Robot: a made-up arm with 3 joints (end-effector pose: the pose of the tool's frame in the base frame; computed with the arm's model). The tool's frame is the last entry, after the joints.
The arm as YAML. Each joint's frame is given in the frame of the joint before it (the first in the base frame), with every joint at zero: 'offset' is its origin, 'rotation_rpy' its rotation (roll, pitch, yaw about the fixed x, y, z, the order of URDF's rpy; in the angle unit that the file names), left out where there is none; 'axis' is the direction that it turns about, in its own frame. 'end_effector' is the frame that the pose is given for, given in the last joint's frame.
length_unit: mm
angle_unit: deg
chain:
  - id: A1
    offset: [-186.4, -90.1, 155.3]
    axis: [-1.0, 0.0, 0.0]
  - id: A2
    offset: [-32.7, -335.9, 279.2]
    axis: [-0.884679, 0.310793, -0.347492]
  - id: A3
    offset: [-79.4, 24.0, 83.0]
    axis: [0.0, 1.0, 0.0]
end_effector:
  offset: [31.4, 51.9, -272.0]
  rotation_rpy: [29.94, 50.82, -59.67]
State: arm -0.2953 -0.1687 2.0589
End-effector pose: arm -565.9 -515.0 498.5 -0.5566 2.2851 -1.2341
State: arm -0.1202 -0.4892 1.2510
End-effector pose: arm -549.8 -411.6 339.2 0.3409 1.7647 -1.0584
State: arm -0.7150 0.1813 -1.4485
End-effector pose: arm -16.0 -508.3 238.3 1.9672 -0.5450 -0.5756
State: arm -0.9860 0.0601 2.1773
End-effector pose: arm -534.1 -634.7 225.6 -0.5711 2.5903 -0.5818
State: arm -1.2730 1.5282 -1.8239
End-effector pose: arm 36.5 -395.6 -55.8 1.2331 -0.5028 -0.4969
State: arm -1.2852 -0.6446 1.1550
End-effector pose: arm -534.0 -358.1 -69.8 1.2323 2.1220 0.2397
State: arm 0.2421 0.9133 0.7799
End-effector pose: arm -482.1 -320.9 384.4 -0.3048 0.3324 -2.2958
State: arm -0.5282 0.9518 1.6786
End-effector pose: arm -496.4 -330.0 381.2 -0.6092 1.8815 -2.2883
